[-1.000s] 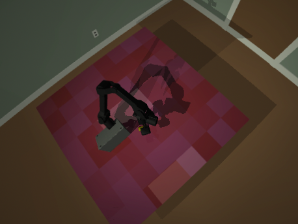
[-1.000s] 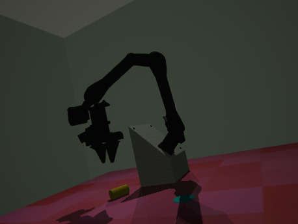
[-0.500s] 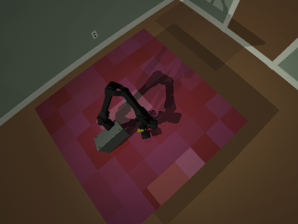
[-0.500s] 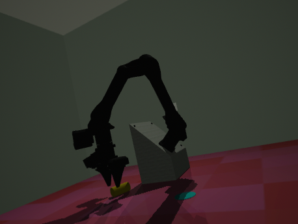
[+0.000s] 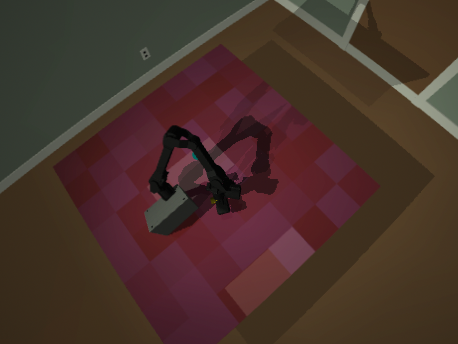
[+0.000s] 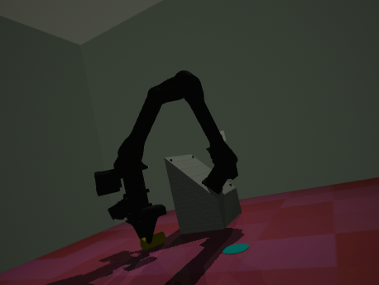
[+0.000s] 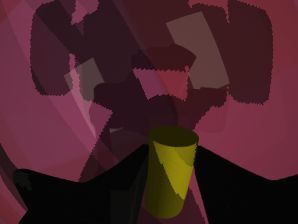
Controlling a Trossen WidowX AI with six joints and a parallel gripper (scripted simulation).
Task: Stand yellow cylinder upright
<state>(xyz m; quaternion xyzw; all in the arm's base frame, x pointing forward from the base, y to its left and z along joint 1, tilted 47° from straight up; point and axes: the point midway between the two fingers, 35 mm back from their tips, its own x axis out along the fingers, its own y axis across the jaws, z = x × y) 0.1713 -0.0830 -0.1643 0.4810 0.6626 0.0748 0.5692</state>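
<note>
Right now my gripper tip is 100 mm short of the cyan circle, 270 mm to the right of it and 20 mm above it. The rest, counted from my gripper tip: yellow tall cylinder (20 mm behind, 10 mm to the left).
</note>
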